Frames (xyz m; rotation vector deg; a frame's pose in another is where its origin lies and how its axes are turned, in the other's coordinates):
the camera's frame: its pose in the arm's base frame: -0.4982 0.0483 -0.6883 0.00 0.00 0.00
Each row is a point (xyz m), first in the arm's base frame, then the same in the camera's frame.
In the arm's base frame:
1: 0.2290 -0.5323 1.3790
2: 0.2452 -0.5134 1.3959
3: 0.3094 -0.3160 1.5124
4: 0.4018 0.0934 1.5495
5: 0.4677 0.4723 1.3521
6: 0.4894 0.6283 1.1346
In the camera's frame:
1: 0.7272 -0.5806 2.0673
2: 0.7434 -0.5617 2.0842
3: 0.8076 -0.3643 2.2007
4: 0.9000 0.0451 2.2378
5: 0.9659 0.4240 2.0404
6: 0.9876 0.5800 1.8229

